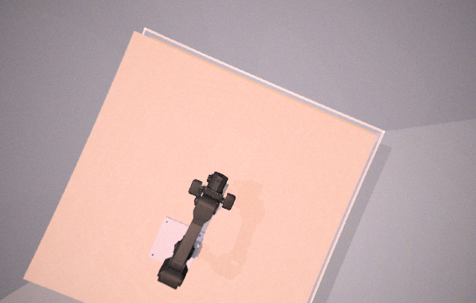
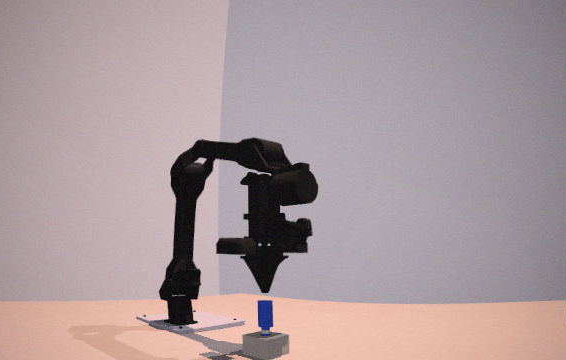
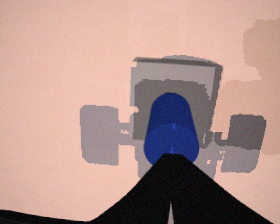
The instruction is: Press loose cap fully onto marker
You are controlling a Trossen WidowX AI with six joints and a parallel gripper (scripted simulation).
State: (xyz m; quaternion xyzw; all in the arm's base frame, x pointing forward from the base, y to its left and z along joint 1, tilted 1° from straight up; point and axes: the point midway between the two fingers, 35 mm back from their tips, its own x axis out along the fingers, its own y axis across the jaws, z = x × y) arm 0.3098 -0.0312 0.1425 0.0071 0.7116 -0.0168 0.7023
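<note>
Now: the blue cap 4 cm below my gripper tip. From my gripper tip the other things lie so: holder block 10 cm below.
</note>
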